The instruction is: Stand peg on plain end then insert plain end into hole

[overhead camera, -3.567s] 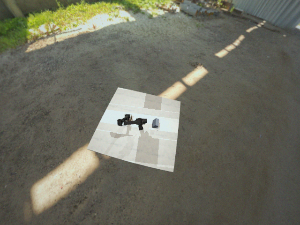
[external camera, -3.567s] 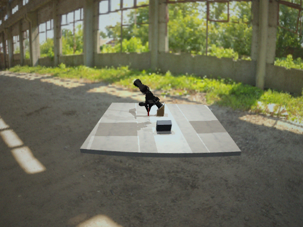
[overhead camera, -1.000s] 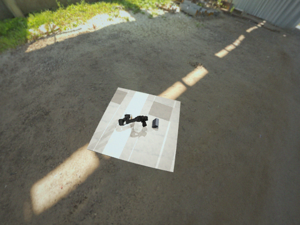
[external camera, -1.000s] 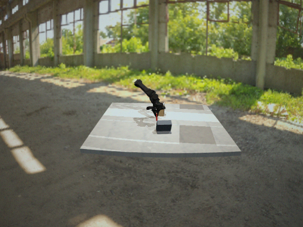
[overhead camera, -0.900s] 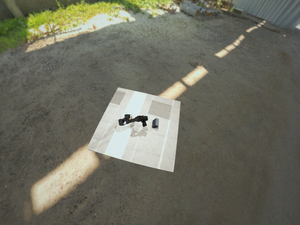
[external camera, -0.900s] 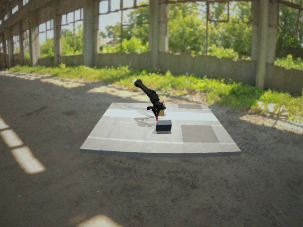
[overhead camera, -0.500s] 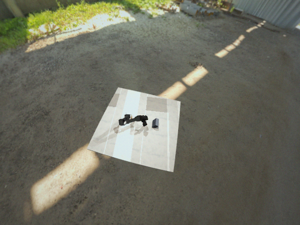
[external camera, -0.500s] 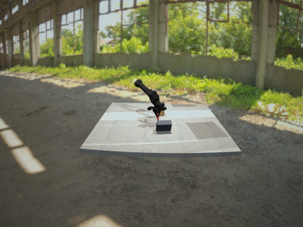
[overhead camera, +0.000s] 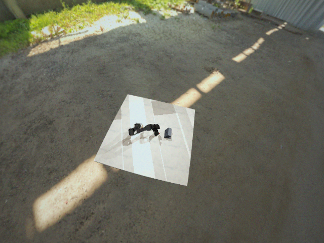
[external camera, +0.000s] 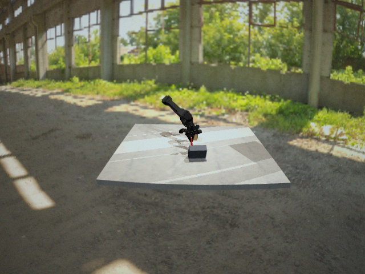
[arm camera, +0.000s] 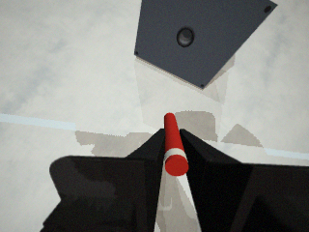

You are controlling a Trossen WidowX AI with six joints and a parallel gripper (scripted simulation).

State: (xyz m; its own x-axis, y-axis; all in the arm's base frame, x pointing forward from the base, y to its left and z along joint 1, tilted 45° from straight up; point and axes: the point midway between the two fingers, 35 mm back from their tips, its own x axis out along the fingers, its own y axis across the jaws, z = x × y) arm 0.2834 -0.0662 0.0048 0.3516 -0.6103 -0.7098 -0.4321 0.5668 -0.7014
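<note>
My gripper tip is now 150 mm short of the sloped panel, 30 mm to the right of it and 30 mm above it. The rest, counted from my gripper tip: red peg: 10 mm behind, 10 mm above.
</note>
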